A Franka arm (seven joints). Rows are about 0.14 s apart.
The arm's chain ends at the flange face. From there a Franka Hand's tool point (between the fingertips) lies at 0.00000 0.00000 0.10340 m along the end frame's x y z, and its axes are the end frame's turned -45 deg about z.
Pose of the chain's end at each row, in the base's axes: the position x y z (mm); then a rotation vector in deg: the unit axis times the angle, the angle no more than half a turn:
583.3, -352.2, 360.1, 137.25, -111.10, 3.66
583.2, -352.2, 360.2, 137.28, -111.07, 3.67
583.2, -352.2, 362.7, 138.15, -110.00, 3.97
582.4, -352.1, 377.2, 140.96, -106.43, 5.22
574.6, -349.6, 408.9, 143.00, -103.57, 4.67
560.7, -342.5, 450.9, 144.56, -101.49, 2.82
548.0, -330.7, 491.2, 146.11, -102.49, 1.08
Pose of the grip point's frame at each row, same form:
582.8, -359.6, 257.0, 168.73, -49.94, 1.38
582.7, -359.6, 257.1, 168.74, -49.90, 1.39
583.1, -359.8, 259.6, 169.06, -48.57, 1.68
583.7, -360.5, 274.2, 170.00, -44.14, 2.86
575.5, -357.7, 305.8, 170.92, -40.76, 2.31
559.9, -349.3, 347.7, 171.98, -38.35, 0.63
547.4, -333.7, 387.8, 174.07, -38.74, 0.09

